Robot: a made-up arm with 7 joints.
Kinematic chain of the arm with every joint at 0, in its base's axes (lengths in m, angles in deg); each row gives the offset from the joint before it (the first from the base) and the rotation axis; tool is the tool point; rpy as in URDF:
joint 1: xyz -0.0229 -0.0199 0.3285 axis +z
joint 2: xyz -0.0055 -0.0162 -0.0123 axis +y
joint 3: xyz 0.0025 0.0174 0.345 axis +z
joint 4: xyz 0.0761 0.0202 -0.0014 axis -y
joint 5: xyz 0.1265 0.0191 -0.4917 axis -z
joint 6: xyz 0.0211 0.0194 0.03 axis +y
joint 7: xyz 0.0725 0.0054 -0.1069 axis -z
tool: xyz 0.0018 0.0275 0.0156 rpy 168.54 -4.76 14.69
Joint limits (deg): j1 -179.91..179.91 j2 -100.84..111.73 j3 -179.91..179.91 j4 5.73..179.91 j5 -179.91..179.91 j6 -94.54..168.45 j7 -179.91..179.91
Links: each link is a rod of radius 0.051 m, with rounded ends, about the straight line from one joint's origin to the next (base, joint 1, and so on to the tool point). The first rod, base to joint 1, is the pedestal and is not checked.
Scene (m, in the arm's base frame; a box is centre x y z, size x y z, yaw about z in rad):
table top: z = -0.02
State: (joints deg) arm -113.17 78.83 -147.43 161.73 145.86 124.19 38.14
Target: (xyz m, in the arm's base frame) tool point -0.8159 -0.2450 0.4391
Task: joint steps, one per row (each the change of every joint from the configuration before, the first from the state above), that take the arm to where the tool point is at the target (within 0.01 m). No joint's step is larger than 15 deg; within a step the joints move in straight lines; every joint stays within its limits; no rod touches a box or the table.
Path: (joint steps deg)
1: -11.69 -0.05 -0.58 -0.20 -1.65 5.19 -0.29
2: -11.70 -0.05 -0.59 -0.21 -1.65 5.19 -0.29
3: -11.69 -0.05 -0.58 -0.20 -1.66 5.20 -0.28
4: -11.69 -0.05 -0.59 -0.20 -1.65 5.19 -0.29

